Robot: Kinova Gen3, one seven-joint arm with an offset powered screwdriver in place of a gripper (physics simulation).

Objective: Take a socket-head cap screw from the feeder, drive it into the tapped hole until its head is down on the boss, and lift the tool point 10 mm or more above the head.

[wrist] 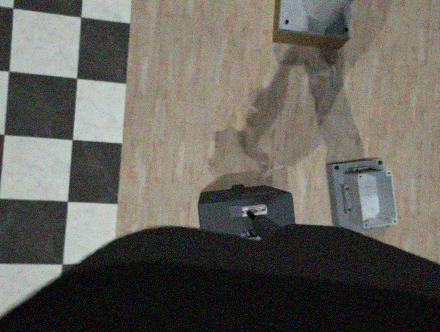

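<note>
The dark grey screw feeder (pixel 215 212) stands at the lower middle of the wrist view, with a bright metal outlet (pixel 259 209) on its top. My black screwdriver (pixel 250 214) reaches up from the bottom edge; its tip shows over the feeder, at or just above the outlet. The height of the tip is hard to judge, and I cannot tell whether a screw is on it. A light grey housing (pixel 340 217) with an open, pale inner box sits to the right, with small dark holes at its corners. I cannot tell which hole is the tapped one.
A grey plate (pixel 310 31) on a wooden-sided block is at the top edge. The wood-grain surface (pixel 170 110) carries shadows of the arm. A black-and-white chequered floor (pixel 40 105) is at the left. A large black part of my tool (pixel 220 290) hides the bottom of the view.
</note>
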